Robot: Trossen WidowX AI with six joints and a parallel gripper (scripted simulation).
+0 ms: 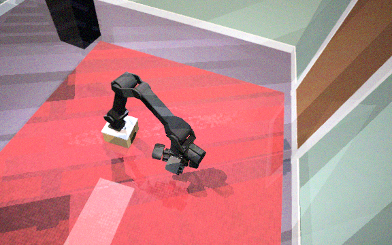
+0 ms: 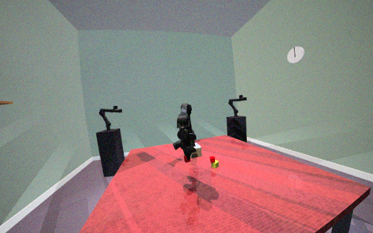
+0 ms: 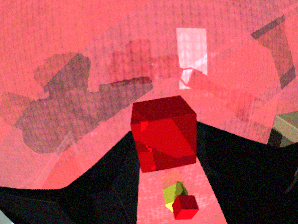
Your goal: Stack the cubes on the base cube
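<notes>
Right now my gripper tip is 60 mm past the yellow base cube, 210 mm to the right of it and 100 mm above it.
</notes>
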